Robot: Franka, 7 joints.
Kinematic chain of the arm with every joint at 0, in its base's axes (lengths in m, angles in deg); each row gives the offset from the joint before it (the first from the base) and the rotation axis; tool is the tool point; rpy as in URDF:
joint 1: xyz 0 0 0.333 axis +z
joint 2: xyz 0 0 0 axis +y
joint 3: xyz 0 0 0.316 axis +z
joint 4: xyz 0.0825 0 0 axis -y
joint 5: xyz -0.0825 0 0.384 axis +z
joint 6: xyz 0 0 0 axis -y
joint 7: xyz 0.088 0 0 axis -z
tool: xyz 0 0 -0.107 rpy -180 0 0
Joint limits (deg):
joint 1: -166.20..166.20
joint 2: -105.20..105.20
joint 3: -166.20..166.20
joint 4: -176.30..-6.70
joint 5: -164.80..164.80
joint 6: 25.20..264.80
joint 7: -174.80..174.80
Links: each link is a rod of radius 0.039 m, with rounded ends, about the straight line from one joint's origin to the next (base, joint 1, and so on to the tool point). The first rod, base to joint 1, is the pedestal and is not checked.
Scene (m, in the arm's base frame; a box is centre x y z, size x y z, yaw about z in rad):
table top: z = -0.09
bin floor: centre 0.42 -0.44 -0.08 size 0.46 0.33 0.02 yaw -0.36
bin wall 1: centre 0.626 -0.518 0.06 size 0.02 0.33 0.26 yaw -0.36
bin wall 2: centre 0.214 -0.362 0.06 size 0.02 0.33 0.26 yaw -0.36
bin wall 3: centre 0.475 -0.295 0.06 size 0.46 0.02 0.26 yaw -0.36
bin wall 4: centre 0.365 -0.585 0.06 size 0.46 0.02 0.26 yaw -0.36
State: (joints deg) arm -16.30 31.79 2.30 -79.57 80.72 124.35 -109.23
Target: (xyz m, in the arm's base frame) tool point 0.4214 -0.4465 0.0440
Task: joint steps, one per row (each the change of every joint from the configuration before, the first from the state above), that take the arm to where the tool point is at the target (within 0.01 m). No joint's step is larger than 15 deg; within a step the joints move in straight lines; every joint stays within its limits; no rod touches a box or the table.
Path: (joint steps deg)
1: -6.48 -4.66 -6.05 -11.12 -1.19 -1.08 0.00
2: -6.48 -4.66 -6.05 -11.12 -1.19 -1.09 0.00
3: -6.48 -4.66 -6.04 -11.11 -1.19 -1.08 0.00
4: -0.04 11.56 0.64 4.34 0.73 2.00 0.00
5: -0.03 11.55 0.65 4.35 0.73 2.00 0.00
6: -0.04 11.56 0.64 4.34 0.73 2.01 0.00

